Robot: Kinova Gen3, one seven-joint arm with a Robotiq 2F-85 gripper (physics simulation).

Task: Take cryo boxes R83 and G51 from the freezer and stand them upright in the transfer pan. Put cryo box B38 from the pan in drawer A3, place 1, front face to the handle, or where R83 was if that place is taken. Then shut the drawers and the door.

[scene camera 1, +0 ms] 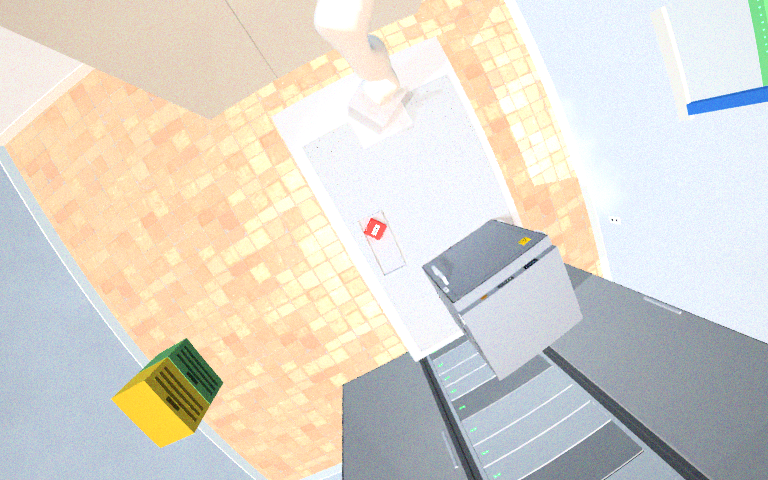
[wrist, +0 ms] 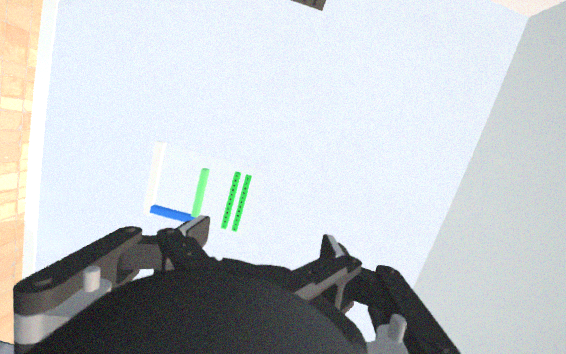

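A red box (scene camera 1: 375, 228) with a white label is in the transfer pan (scene camera 1: 394, 269), at the pan's end nearer the arm. Its label is too small to read. The freezer (scene camera 1: 521, 316) is a grey box at the right edge of the bench. Its dark face has a light handle (scene camera 1: 440, 275) and a yellow sticker. No drawer interior shows, and no green or blue cryo box shows. My gripper (wrist: 264, 237) is open and empty, with pale wall beyond its fingers in the wrist view. The gripper is out of the scene view.
The arm (scene camera 1: 376, 79) rises from the far end of the white bench (scene camera 1: 419, 169). Dark cabinets (scene camera 1: 390, 430) and shelving with green marks stand beyond the freezer. A yellow and green bin pair (scene camera 1: 161, 401) is at lower left. A white wall unit with a blue bar (scene camera 1: 727, 100) (wrist: 171, 213) hangs on the wall.
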